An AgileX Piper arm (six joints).
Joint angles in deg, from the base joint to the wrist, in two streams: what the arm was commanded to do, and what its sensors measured. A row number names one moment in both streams.
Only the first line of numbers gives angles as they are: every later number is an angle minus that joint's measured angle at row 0.
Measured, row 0:
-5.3, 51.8, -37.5, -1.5, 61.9, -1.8
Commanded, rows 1 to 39:
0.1, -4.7, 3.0, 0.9, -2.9, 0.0
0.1, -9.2, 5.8, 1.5, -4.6, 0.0
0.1, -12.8, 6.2, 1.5, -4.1, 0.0
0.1, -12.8, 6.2, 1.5, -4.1, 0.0
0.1, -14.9, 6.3, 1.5, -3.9, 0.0
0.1, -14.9, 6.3, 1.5, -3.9, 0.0
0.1, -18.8, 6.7, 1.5, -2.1, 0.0
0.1, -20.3, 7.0, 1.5, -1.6, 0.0
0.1, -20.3, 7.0, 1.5, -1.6, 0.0
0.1, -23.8, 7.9, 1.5, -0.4, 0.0
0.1, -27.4, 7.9, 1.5, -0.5, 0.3
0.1, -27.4, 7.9, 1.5, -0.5, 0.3
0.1, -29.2, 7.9, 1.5, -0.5, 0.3
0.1, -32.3, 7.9, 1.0, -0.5, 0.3
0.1, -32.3, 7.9, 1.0, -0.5, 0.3
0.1, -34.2, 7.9, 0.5, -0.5, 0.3
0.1, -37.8, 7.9, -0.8, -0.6, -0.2
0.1, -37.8, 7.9, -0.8, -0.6, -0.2
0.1, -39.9, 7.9, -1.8, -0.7, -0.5
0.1, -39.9, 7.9, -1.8, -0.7, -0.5
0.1, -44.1, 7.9, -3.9, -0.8, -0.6
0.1, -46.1, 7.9, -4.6, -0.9, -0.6
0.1, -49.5, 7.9, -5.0, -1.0, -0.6
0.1, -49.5, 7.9, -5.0, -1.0, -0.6
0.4, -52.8, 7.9, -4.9, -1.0, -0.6
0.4, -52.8, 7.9, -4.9, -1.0, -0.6
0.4, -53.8, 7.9, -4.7, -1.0, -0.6
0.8, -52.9, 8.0, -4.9, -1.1, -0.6
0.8, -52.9, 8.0, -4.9, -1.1, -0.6
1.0, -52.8, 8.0, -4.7, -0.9, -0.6
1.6, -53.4, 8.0, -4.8, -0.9, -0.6
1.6, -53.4, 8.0, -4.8, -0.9, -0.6
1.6, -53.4, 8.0, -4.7, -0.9, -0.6
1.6, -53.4, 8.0, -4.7, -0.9, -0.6
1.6, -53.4, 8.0, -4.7, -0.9, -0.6
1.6, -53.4, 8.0, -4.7, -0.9, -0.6
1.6, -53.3, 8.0, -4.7, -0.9, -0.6
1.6, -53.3, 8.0, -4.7, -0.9, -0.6
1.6, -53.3, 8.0, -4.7, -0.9, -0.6
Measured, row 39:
1.3, -52.1, 7.9, -4.3, -0.8, -0.1
